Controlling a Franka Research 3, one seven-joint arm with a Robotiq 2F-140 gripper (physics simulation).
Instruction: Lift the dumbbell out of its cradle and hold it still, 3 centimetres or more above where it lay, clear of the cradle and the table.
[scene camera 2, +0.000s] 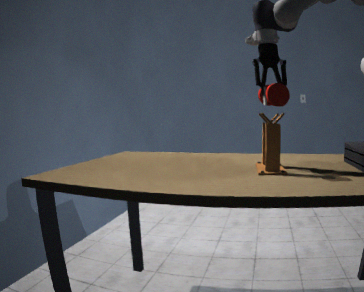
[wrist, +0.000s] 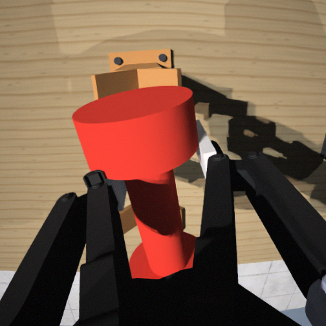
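The red dumbbell (scene camera 2: 278, 95) (wrist: 137, 135) hangs above the wooden cradle (scene camera 2: 271, 146) (wrist: 159, 77), with a visible gap between it and the cradle's V-shaped arms in the scene view. My gripper (scene camera 2: 273, 93) (wrist: 159, 144) points down and is shut on the dumbbell's handle, between its two round ends. In the wrist view the dumbbell lies slightly askew to the cradle, with one end near the camera's middle and the other partly hidden by the gripper body. The near end covers part of the cradle. The cradle stands upright on the table.
The wooden table (scene camera 2: 165, 172) (wrist: 40, 150) carries the cradle on its bolted base plate. A dark, layered box-like object (scene camera 2: 354, 156) stands at the right edge of the scene view. A blue-grey wall (scene camera 2: 125, 75) rises behind the table. Shadows fall to the right of the cradle.
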